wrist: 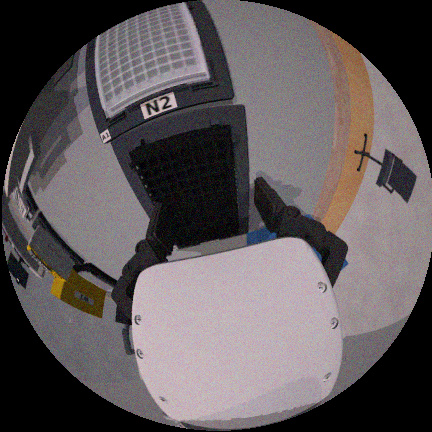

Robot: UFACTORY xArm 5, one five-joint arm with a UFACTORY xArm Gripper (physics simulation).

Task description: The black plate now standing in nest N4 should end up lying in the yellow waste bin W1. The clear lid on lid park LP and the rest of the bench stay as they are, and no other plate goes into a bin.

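Frame: origin at the arm's base, x ahead, y left, z up, level; centimetres.
Where they show: gripper, between the fingertips: (210, 200).
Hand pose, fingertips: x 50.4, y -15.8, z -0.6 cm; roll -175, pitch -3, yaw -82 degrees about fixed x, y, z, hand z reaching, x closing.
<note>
Each offset is from my fingertips to the top centre of the thing. "*": to the spot under its first point.
The black plate @[dx -0.3, dy +1.5, dz -0.1 cm] (192, 175) lies in a dark nest @[* dx +4.0, dy -3.5, dz -1.6 cm] (241, 150) just below the nest labelled N2; its own label does not show. My gripper (210, 200) is open and empty. Its fingers are spread over the near part of the black plate, the left one overlapping the plate's left side in view and the right one beyond the nest's right edge. How high they are above the plate is hard to tell. The yellow bin W1 @[dx -24.0, dy +51.2, dz +9.2 cm] (95, 302) is at the lower left, seen from outside. The lid park LP and its clear lid cannot be made out.
A clear-white gridded plate @[* dx +13.6, dy +3.1, dz -0.2 cm] (150, 50) sits in nest N2 @[* dx +12.9, dy -1.8, dz -1.6 cm] (217, 55). A blue item @[* dx -9.1, dy -7.3, dz -1.2 cm] (260, 236) shows partly behind the gripper body. Grey equipment @[dx -4.3, dy +39.3, dz +4.9 cm] (55, 245) stands at the left. A wooden edge (361, 100) runs down the right, with a dark chair (398, 175) beyond it.
</note>
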